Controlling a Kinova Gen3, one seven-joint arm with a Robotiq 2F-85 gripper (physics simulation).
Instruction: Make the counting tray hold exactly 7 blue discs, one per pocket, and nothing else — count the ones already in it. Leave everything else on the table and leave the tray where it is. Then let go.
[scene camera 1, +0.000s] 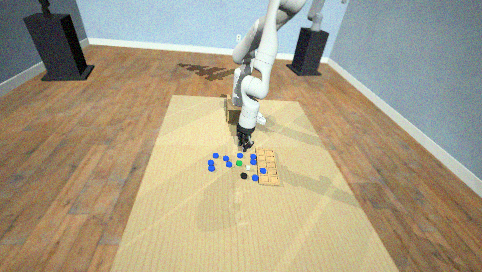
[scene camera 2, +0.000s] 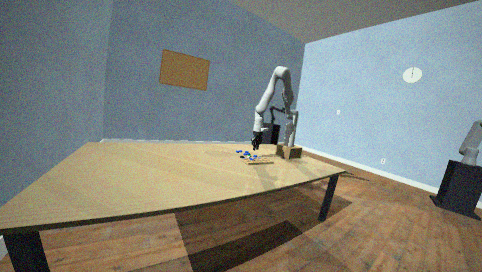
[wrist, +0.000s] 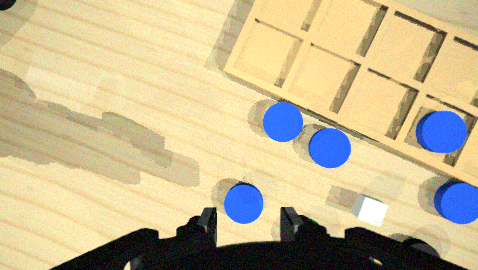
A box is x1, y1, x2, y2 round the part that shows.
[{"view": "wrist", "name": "my gripper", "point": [248, 224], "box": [48, 207, 468, 269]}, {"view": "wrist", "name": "wooden counting tray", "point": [376, 75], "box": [224, 0, 477, 188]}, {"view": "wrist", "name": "blue disc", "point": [441, 131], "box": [415, 111, 466, 153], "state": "on the wooden counting tray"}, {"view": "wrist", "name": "small white cube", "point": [366, 208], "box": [351, 193, 387, 226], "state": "on the table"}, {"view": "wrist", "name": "blue disc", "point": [243, 203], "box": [224, 183, 262, 223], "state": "on the table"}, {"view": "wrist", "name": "blue disc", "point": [330, 148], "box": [308, 128, 350, 167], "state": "on the table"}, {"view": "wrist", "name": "blue disc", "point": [282, 122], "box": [263, 102, 302, 141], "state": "on the table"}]
